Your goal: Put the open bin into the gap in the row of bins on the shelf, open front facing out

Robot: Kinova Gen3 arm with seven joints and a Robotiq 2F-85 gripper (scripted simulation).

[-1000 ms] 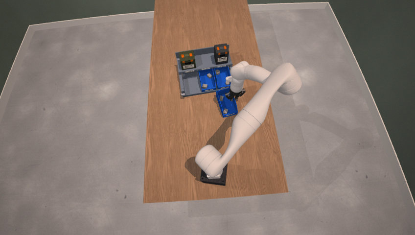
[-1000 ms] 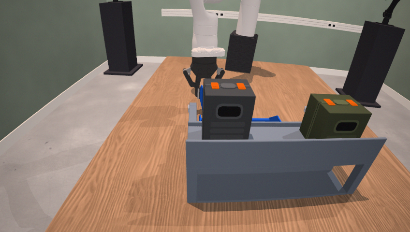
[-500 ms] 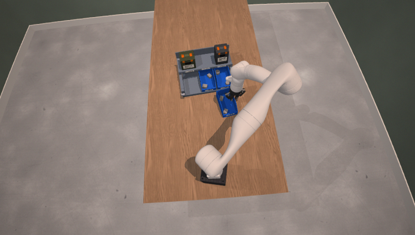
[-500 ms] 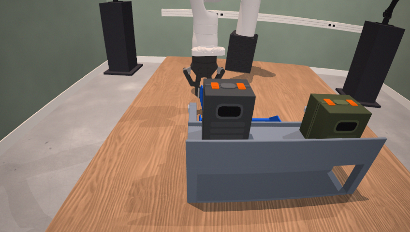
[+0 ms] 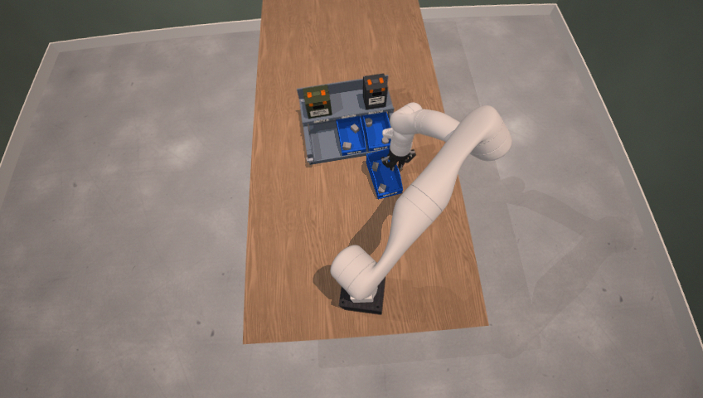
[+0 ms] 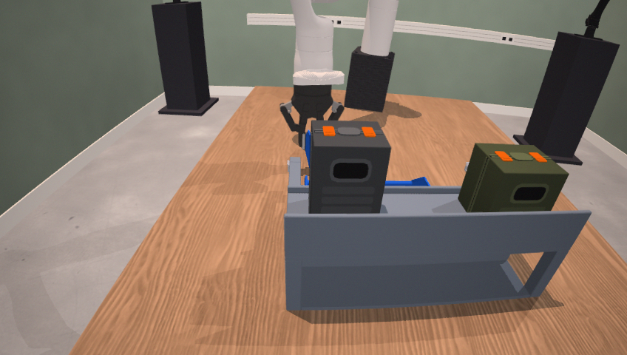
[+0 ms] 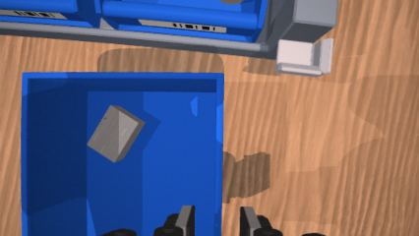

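My gripper is now 3 cm short of the grey part, 8 cm to the right of it and 6 cm above it. The rest, counted from my hand: grey shelf (21 cm ahead, 18 cm to the left).
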